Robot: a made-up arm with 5 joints.
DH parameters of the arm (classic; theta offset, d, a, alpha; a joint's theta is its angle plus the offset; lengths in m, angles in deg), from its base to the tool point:
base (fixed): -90 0.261 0.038 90
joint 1: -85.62 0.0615 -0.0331 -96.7
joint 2: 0 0.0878 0.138 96.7
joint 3: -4.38 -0.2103 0.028 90
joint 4: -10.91 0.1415 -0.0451 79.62
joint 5: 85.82 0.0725 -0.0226 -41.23
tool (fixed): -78.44 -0.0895 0 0
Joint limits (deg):
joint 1: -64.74..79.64
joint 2: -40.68..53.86
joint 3: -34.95..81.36
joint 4: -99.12..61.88
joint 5: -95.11..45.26
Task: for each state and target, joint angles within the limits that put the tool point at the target. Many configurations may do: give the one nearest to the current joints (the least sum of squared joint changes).
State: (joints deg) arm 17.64 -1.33 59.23 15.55 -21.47
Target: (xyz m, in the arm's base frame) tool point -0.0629 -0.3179 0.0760
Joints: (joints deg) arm 31.25 -40.68 77.37 17.19 10.98
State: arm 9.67 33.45 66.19 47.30 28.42
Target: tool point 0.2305 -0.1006 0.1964
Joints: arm 43.98 24.28 31.88 61.66 2.55
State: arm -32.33 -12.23 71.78 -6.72 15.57
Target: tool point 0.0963 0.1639 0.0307
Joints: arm -59.61 -13.68 69.12 -8.36 25.70
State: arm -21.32 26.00 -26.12 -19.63 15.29
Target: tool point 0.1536 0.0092 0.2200
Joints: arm -63.16 -1.21 -33.72 -52.50 -32.48
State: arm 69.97 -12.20 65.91 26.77 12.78
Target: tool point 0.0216 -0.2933 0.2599
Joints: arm 79.64 -35.73 24.38 9.45 -30.17
